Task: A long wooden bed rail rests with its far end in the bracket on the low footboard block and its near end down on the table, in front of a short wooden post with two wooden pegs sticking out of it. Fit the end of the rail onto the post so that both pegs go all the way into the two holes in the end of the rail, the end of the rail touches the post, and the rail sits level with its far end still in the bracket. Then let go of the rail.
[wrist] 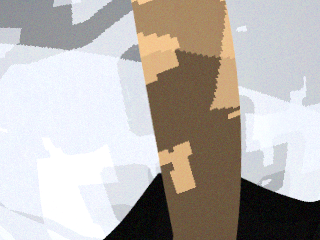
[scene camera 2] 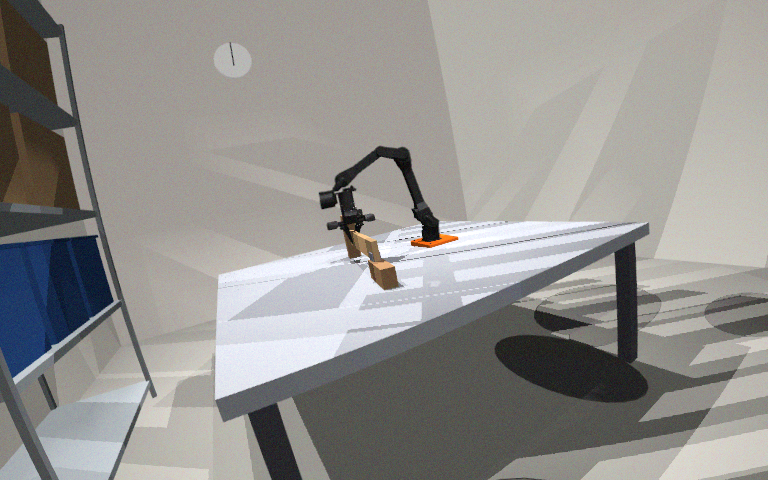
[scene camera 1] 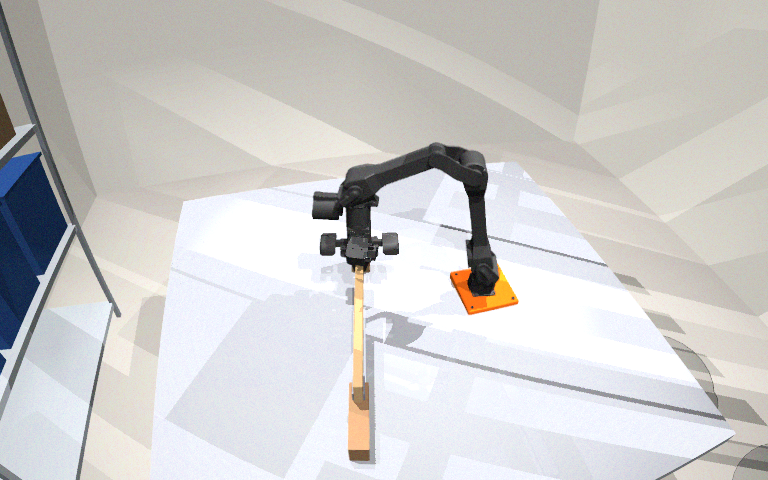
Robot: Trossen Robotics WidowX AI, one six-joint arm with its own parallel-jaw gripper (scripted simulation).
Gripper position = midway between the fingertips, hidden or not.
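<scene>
My gripper (scene camera 1: 360, 270), visible too at (wrist: 185, 176) and (scene camera 2: 355, 243). Wooden rail (scene camera 1: 358, 351), also (wrist: 189, 65).
</scene>
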